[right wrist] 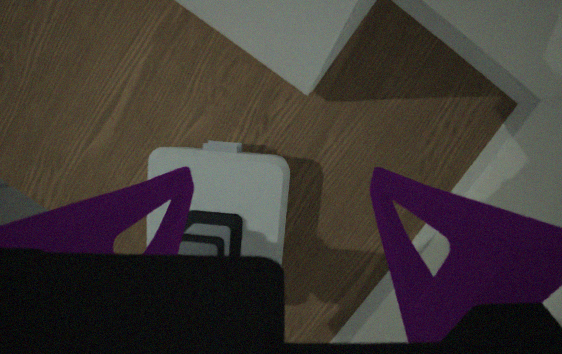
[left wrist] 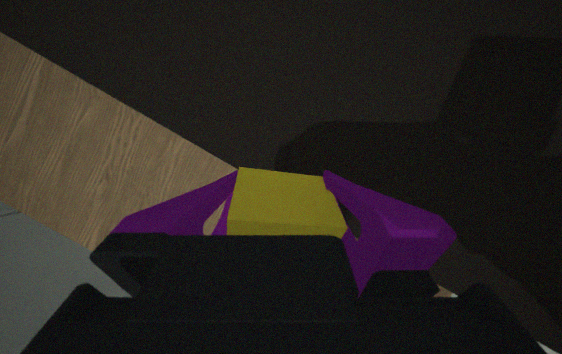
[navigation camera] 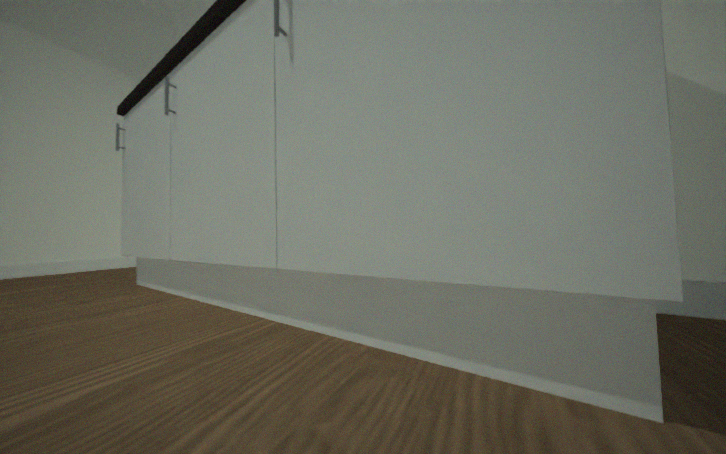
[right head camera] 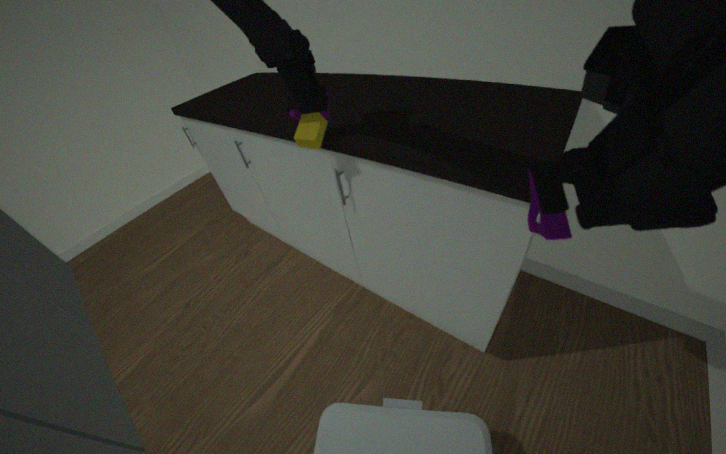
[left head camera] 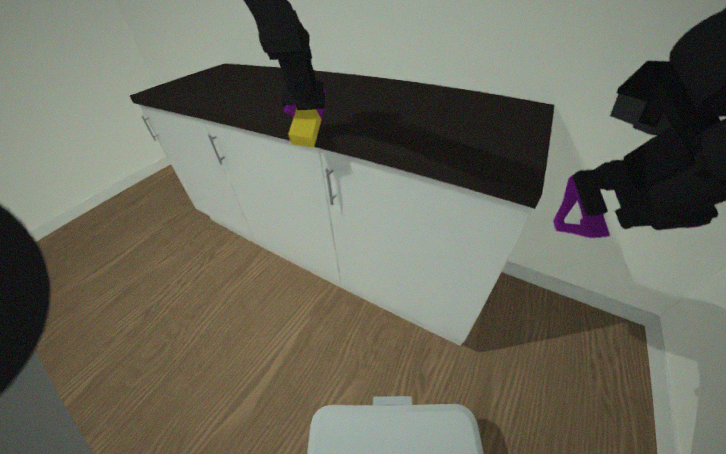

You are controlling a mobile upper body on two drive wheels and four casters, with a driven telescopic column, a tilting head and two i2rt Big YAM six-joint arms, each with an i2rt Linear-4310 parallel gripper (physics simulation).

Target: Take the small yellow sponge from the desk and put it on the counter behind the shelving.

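Frame: origin at the left arm's base, x ahead, y left, z up, level; centimetres.
Where they show: left gripper, fingertip midpoint: (left wrist: 281, 177); right gripper, fingertip midpoint: (right wrist: 281, 177) (right head camera: 573, 221) (left head camera: 589, 222).
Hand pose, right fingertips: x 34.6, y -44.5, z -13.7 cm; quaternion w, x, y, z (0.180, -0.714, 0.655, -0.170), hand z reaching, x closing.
Note:
After its pixels a point has its place.
The small yellow sponge (left head camera: 304, 127) @(x 78.6, y 0.2, z -19.6 cm) (right head camera: 310, 130) @(x 78.6, y -0.2, z -19.7 cm) (left wrist: 285, 202) @(x 85.6, y -0.4, z -17.3 cm) is held between the purple fingers of my left gripper (left head camera: 306, 113) @(x 86.6, y -0.1, z -20.3 cm) (right head camera: 311, 116) @(x 86.6, y -0.1, z -20.3 cm) (left wrist: 281, 177) @(x 86.6, y -0.1, z -20.3 cm), which is shut on it. In the head views the sponge shows over the front edge of the dark top of the counter (left head camera: 455, 117) @(x 94.2, y -43.4, z -24.3 cm) (right head camera: 455, 112) @(x 94.2, y -39.8, z -24.3 cm); its exact height above the top is hard to tell. My right gripper (right wrist: 281, 177) @(x 34.6, y -44.5, z -13.7 cm) is open and empty, with floor and the robot's base below it. In the head views it is right of the counter's right end. The desk does not show in these views.
White cabinet doors with handles (left head camera: 330, 186) (navigation camera: 277, 18) @(x 81.7, y -3.8, z -44.7 cm) form the counter's front. The robot's white base (left head camera: 396, 428) @(x 25.2, y -23.1, z -89.4 cm) (right head camera: 404, 428) @(x 26.3, y -23.5, z -89.4 cm) (right wrist: 250, 185) @(x 21.4, y -34.8, z -89.4 cm) stands before it. A grey surface (left head camera: 42, 412) @(x 23.2, y 111.8, z -98.9 cm) (right head camera: 53, 342) @(x 33.7, y 130.0, z -80.5 cm) is at the lower left. Walls rise behind the counter and at right.

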